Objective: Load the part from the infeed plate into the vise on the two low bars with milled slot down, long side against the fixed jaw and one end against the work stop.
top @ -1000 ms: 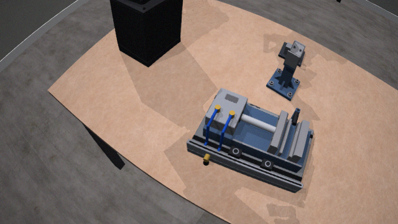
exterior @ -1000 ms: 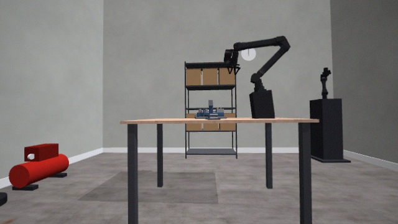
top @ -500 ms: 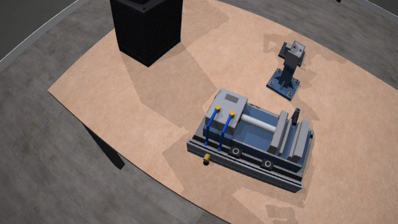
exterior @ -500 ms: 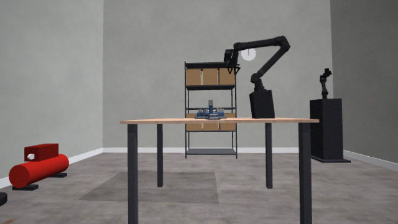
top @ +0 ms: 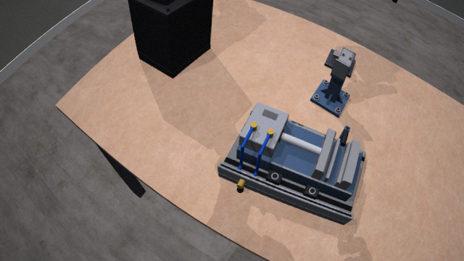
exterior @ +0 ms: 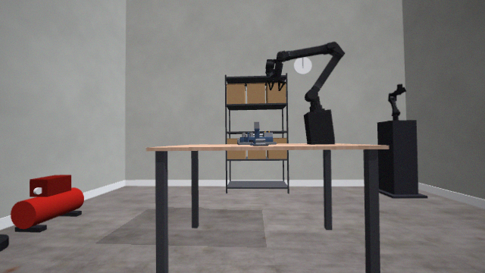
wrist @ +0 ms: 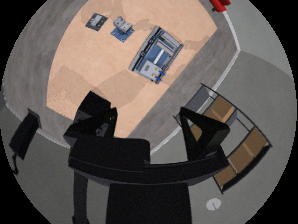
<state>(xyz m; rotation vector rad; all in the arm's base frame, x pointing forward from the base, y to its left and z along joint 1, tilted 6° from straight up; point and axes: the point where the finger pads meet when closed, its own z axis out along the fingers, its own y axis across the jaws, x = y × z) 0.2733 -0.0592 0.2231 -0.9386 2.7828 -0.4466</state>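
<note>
The grey part lies 40 cm below my hand, 30 cm to the left of it and 14 cm ahead of it. Round my hand: piston rod 35 cm below, 13 cm ahead, 8 cm to the right; work stop 34 cm below, 22 cm ahead, 3 cm to the right; air cylinder 35 cm below, 9 cm to the right, 6 cm ahead.
</note>
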